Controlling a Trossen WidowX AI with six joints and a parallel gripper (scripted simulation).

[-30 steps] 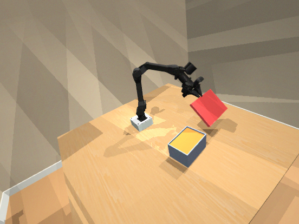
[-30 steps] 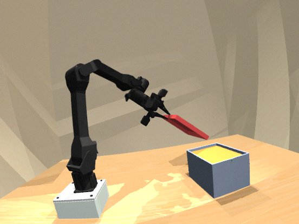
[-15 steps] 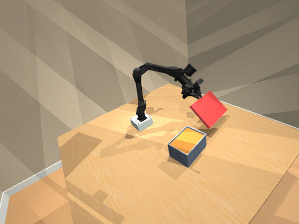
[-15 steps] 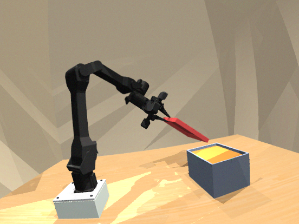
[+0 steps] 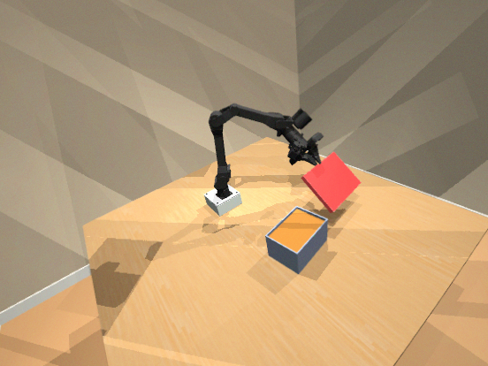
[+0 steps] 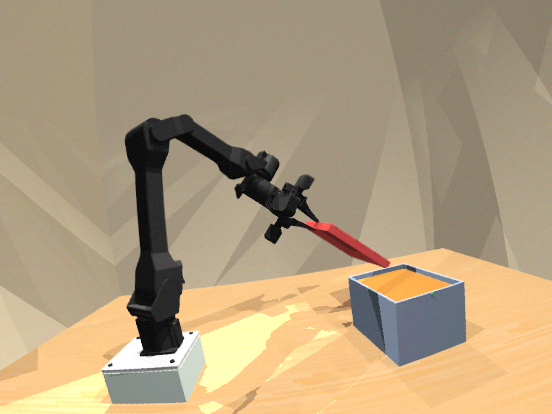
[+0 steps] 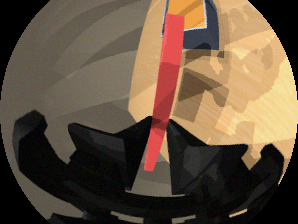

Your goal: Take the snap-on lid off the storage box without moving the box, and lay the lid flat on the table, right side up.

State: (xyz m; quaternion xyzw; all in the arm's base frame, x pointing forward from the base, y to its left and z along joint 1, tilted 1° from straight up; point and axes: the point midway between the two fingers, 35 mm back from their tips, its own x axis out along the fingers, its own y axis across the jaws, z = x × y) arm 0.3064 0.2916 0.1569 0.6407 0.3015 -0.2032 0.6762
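My gripper tip is now 60 mm short of the red lid, 50 mm above it and 10 mm to the right of it. Round my gripper tip: storage box: 260 mm to the right, 150 mm below, 110 mm ahead.
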